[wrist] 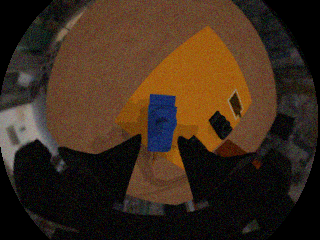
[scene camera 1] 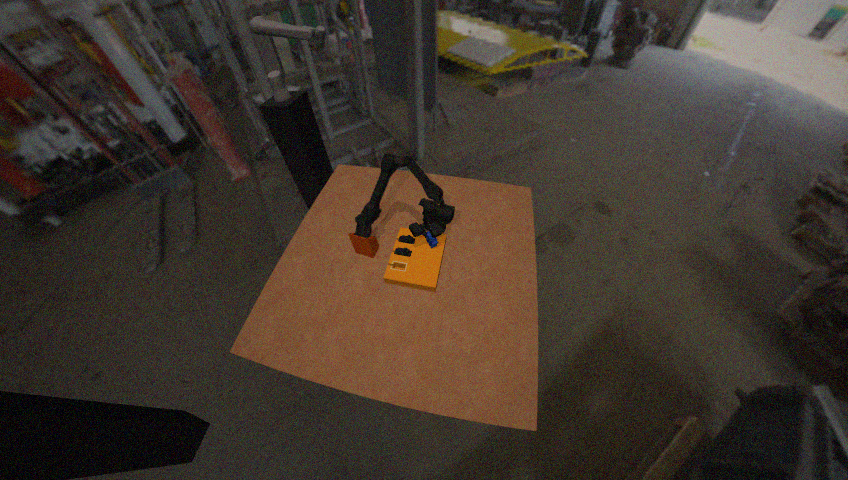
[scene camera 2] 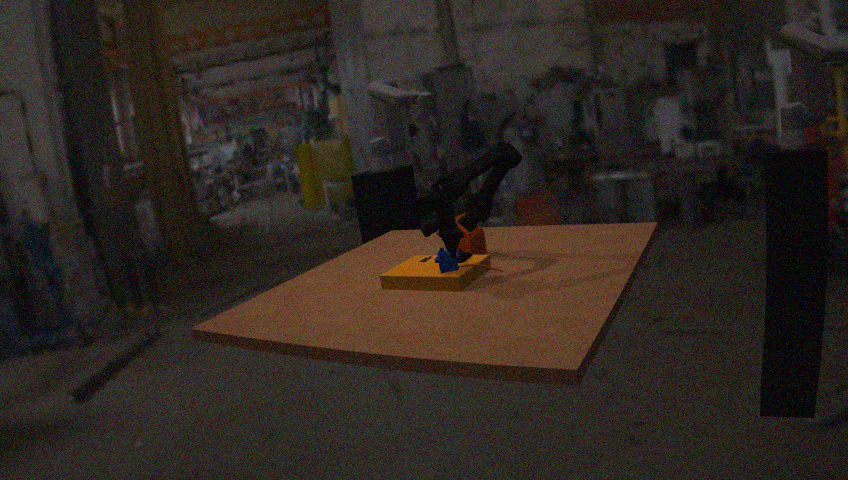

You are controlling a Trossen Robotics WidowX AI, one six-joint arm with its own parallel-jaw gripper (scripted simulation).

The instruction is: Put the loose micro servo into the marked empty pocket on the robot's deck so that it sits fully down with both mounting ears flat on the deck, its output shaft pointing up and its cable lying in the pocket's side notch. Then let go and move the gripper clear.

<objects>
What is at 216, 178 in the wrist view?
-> My gripper.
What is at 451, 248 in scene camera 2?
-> My gripper.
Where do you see an orange deck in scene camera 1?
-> At 422, 272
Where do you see a blue micro servo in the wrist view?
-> At 161, 109
</objects>
